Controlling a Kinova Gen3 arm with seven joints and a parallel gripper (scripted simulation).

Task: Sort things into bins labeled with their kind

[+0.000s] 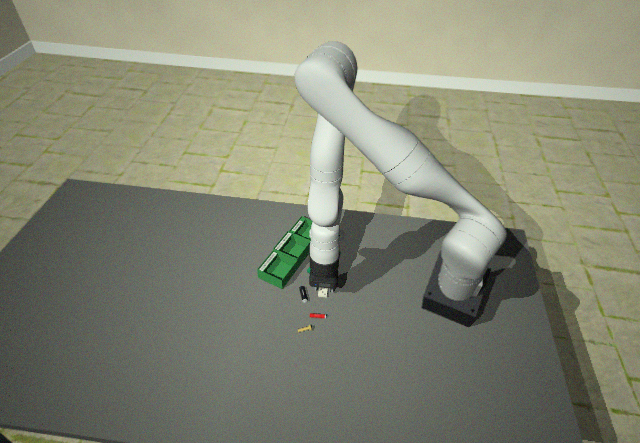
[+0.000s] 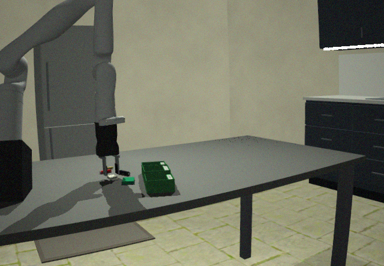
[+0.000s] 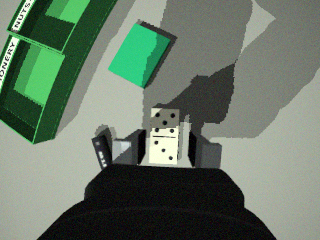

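Now: hand 3 cm above the white domino-like tile. The rest, counted from my hand: red cylinder (9 cm to the left, 3 cm below); then green block (4 cm ahead, 8 cm to the right, 3 cm below); then black battery (5 cm ahead, 3 cm to the left, 2 cm below).
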